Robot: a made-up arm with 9 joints. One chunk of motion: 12 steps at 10 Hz.
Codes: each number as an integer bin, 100 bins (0 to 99) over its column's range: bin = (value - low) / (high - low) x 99, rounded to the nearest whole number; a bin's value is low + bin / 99 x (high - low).
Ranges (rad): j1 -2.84..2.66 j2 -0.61..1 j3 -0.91..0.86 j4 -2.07..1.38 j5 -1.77..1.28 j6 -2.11..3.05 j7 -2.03..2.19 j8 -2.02..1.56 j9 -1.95..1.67
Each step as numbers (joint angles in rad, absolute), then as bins.
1 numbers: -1.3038 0.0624 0.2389 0.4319 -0.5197 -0.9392 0.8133 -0.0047 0.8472
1 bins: 28 41 64 72 41 22 67 56 76
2 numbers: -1.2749 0.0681 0.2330 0.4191 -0.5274 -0.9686 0.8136 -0.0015 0.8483
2 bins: 28 42 64 71 40 22 67 56 77
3 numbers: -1.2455 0.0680 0.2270 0.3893 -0.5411 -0.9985 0.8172 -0.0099 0.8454
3 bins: 29 42 64 71 40 21 67 56 76
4 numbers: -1.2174 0.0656 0.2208 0.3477 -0.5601 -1.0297 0.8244 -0.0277 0.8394
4 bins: 29 42 63 69 39 21 67 55 76
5 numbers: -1.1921 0.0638 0.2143 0.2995 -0.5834 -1.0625 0.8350 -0.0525 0.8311
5 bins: 30 41 63 68 39 20 67 54 76
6 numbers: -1.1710 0.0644 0.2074 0.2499 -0.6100 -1.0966 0.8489 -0.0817 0.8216
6 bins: 30 41 62 67 38 19 68 54 76
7 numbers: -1.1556 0.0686 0.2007 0.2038 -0.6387 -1.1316 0.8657 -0.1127 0.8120
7 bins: 30 42 62 65 37 19 68 53 76
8 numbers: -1.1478 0.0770 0.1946 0.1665 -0.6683 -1.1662 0.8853 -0.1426 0.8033
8 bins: 30 42 62 64 36 18 68 52 75
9 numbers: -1.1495 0.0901 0.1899 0.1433 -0.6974 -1.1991 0.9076 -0.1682 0.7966
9 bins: 30 43 62 64 35 17 69 51 75
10 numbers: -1.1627 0.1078 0.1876 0.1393 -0.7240 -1.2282 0.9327 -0.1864 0.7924
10 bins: 30 44 61 63 34 17 70 51 75
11 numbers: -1.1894 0.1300 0.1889 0.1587 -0.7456 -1.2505 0.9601 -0.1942 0.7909
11 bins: 30 46 61 64 33 16 70 50 75
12 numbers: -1.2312 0.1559 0.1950 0.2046 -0.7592 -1.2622 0.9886 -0.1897 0.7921
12 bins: 29 47 62 65 33 16 71 51 75
